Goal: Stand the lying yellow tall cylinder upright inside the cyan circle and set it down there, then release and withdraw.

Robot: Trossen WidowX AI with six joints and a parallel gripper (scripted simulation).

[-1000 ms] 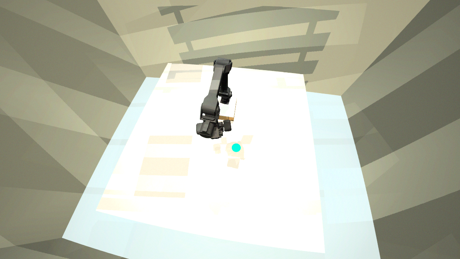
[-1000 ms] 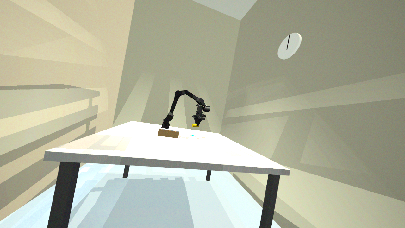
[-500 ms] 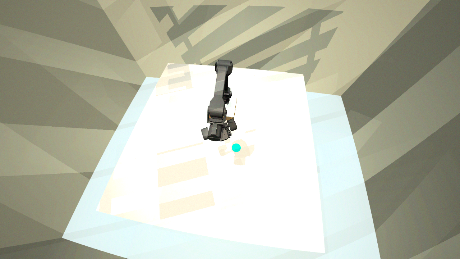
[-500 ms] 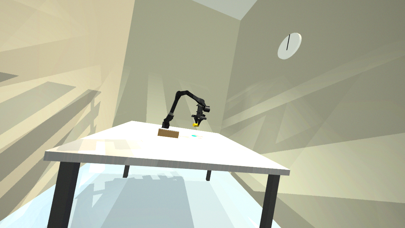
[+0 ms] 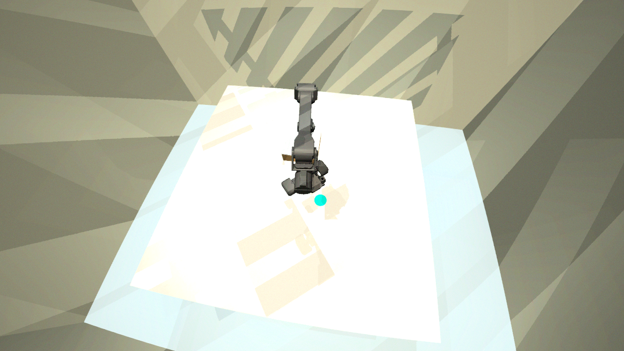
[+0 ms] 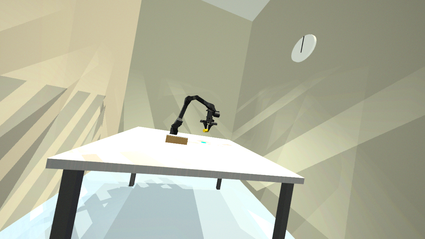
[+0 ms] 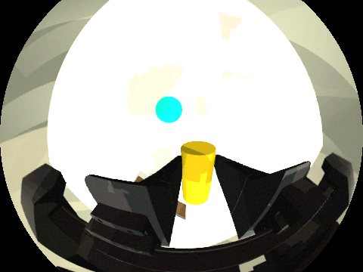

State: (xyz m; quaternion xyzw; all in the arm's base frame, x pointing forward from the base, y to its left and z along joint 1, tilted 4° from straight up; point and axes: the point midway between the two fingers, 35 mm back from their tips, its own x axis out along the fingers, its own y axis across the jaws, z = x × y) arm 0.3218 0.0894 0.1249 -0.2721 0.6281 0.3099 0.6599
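Now: the cyan circle 6 cm to the left of my gripper tip and 14 cm below it. The rest, counted from my gripper tip: yellow cylinder: 1 cm behind, 2 cm to the right.
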